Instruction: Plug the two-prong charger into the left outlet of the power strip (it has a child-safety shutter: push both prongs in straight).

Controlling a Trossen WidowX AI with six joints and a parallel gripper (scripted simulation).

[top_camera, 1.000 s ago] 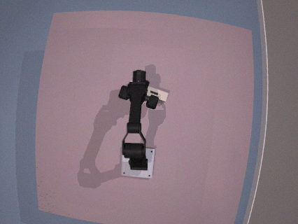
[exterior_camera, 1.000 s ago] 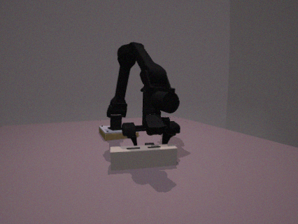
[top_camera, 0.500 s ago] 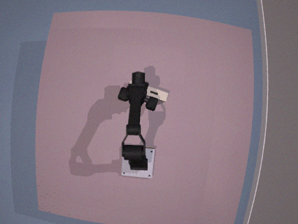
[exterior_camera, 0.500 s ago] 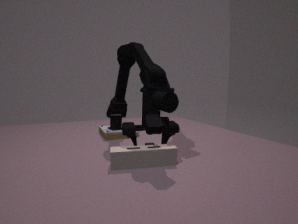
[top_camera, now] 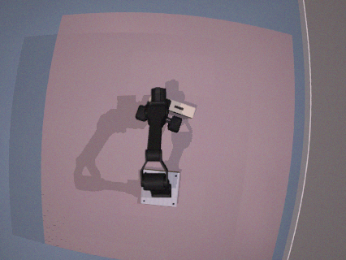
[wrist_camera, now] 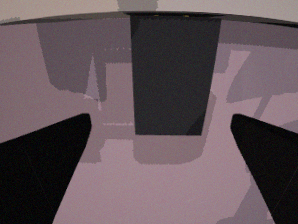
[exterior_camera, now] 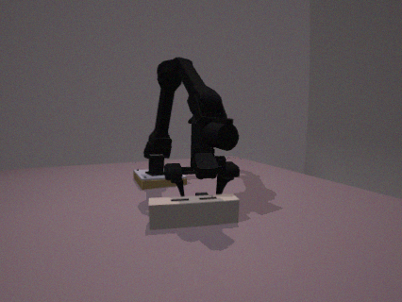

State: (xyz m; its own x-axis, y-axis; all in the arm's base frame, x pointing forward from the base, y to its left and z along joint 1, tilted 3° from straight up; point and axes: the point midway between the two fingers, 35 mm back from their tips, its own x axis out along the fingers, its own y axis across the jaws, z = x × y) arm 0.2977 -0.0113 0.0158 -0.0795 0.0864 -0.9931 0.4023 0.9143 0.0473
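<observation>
Now: gripper tip 4 cm short of the charger, 2 cm to the left of it and 1 cm below it.
</observation>
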